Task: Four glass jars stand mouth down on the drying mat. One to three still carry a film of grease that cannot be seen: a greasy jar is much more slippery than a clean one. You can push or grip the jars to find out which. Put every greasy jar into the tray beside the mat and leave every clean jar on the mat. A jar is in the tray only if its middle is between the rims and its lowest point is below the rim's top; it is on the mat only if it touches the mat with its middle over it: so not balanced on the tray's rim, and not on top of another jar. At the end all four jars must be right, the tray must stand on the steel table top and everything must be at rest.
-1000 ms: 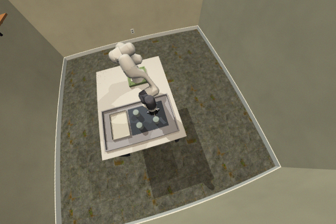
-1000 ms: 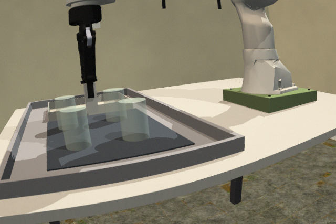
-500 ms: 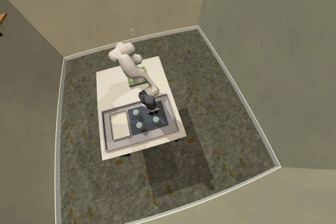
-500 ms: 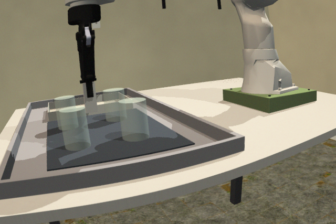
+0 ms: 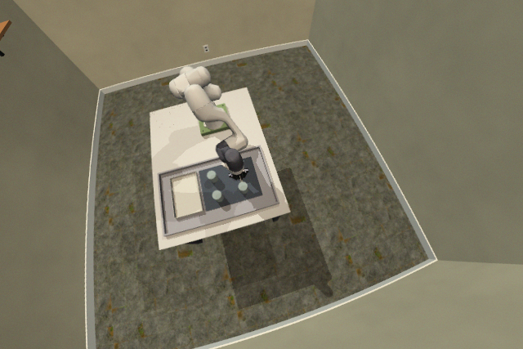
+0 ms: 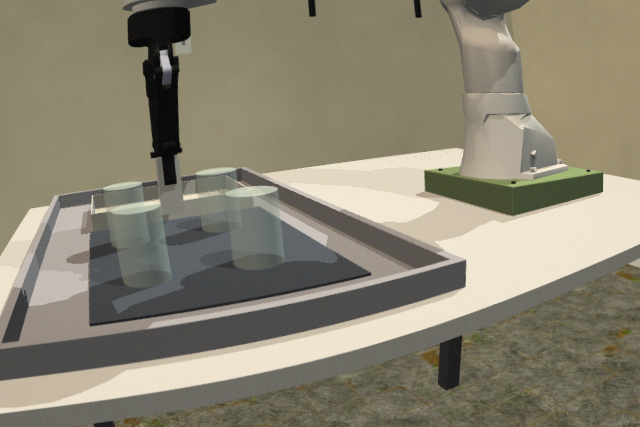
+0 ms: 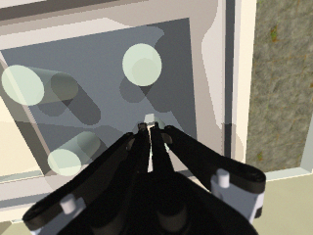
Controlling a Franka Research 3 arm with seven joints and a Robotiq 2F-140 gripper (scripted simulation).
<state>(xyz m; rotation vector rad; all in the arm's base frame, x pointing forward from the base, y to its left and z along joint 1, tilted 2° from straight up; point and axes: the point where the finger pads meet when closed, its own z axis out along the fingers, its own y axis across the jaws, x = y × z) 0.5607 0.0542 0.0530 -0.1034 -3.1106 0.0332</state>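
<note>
Now: the dark mat 4 cm behind my hand, 9 cm to the right of it and 11 cm below it. From my hand the other things lie so: cream tray 6 cm behind, 41 cm to the right, 10 cm below.
</note>
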